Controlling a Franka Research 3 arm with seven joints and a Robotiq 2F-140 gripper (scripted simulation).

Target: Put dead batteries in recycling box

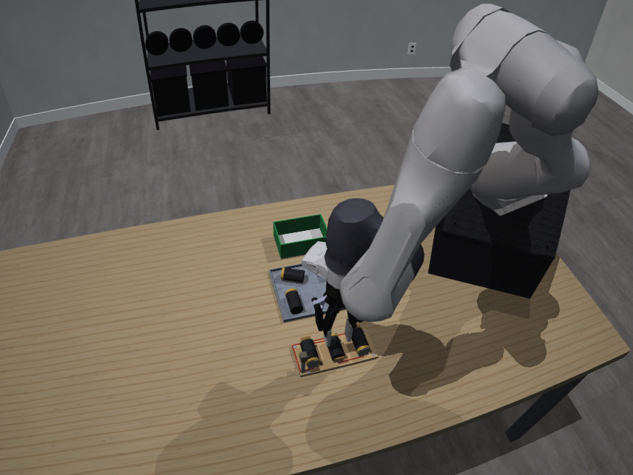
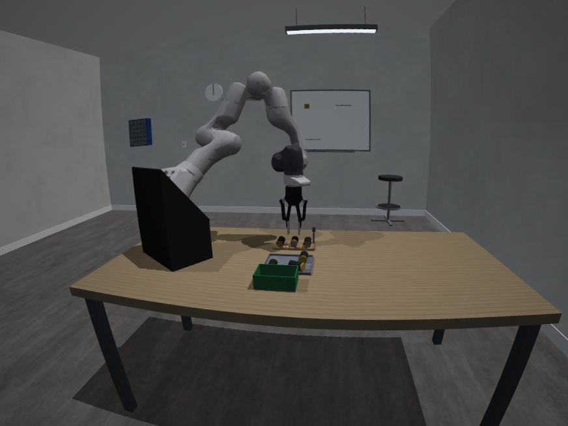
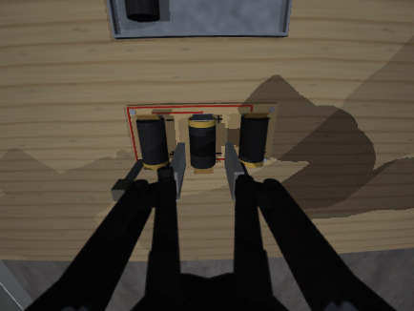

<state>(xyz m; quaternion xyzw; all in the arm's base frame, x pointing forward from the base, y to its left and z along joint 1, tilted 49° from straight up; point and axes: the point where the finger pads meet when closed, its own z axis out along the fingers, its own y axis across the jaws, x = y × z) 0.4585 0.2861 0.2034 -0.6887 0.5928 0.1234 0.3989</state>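
My gripper is now 1 cm short of the wooden holder board and 9 cm above it. From my hand the other things lie so: grey tray: 7 cm ahead, 20 cm to the right, 9 cm below; bulb: 8 cm ahead, 6 cm to the left, 2 cm below; thin post: 8 cm ahead, 6 cm to the left, 6 cm below.
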